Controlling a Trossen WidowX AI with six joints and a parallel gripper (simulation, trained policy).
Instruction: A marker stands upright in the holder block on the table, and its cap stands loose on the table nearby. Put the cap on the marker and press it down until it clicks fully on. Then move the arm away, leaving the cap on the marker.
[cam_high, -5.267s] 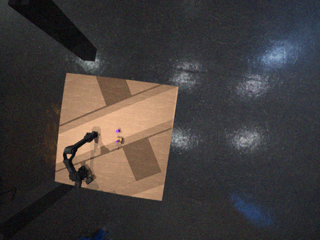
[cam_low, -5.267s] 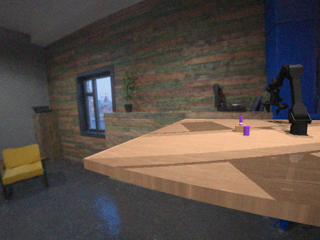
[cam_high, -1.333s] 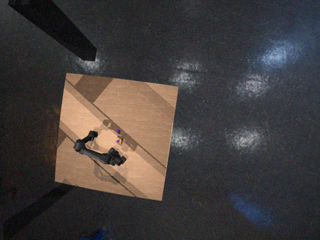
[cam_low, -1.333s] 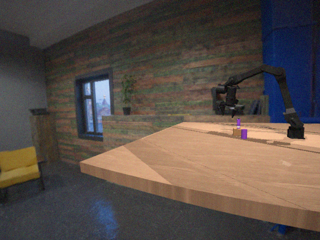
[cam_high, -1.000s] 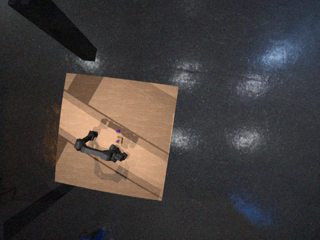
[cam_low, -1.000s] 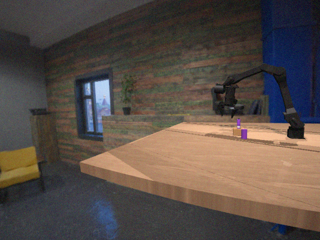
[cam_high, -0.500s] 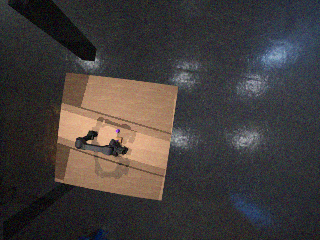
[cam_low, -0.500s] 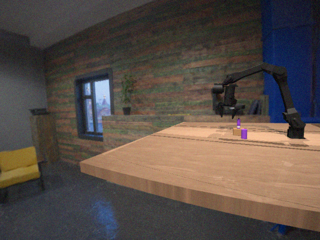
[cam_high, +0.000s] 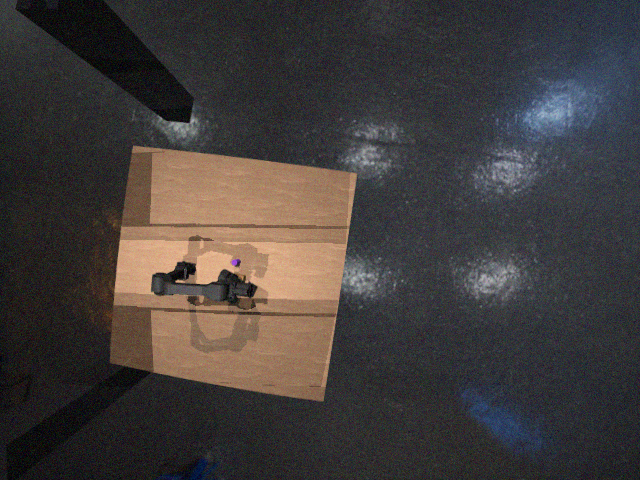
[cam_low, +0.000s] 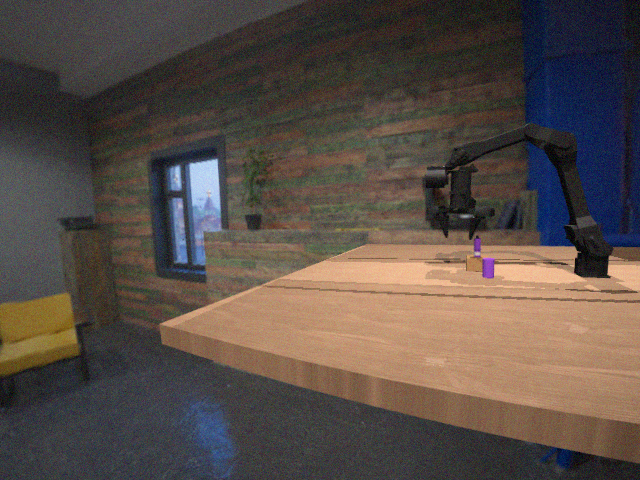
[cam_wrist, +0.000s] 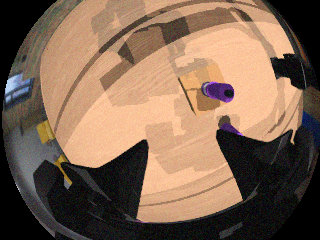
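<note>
My gripper tip is 80 mm to the right of the purple cap, 80 mm past it and 70 mm above it. Round my gripper tip: purple marker 60 mm behind, 20 mm to the right, 20 mm below; then tan holder block 80 mm below, 60 mm behind, 20 mm to the right.
</note>
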